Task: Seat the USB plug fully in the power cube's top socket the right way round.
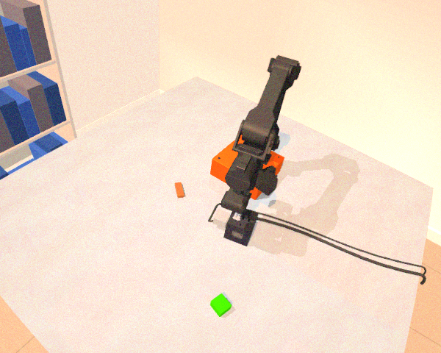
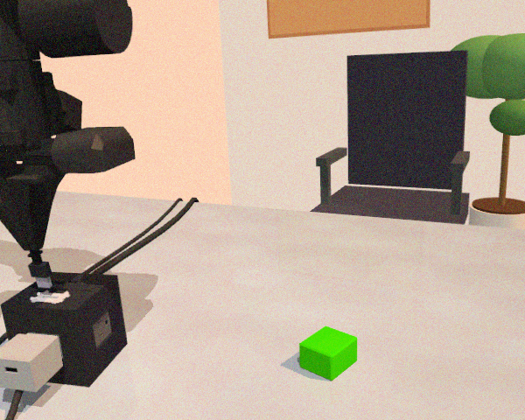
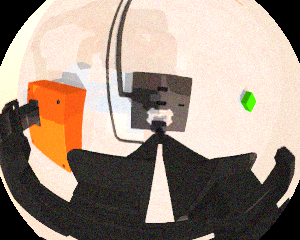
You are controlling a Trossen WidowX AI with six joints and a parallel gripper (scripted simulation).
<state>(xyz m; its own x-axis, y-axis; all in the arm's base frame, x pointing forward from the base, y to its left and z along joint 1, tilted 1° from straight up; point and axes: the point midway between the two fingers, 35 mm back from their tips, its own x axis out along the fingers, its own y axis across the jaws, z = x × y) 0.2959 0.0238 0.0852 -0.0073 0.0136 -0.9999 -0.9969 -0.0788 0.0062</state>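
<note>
Right now my gripper tip is 5 cm above the pale socket and 1 cm to the right of it. The rest, counted from my gripper tip: small USB plug 2 cm below; then green cube 24 cm ahead, 11 cm below, 7 cm to the left.
</note>
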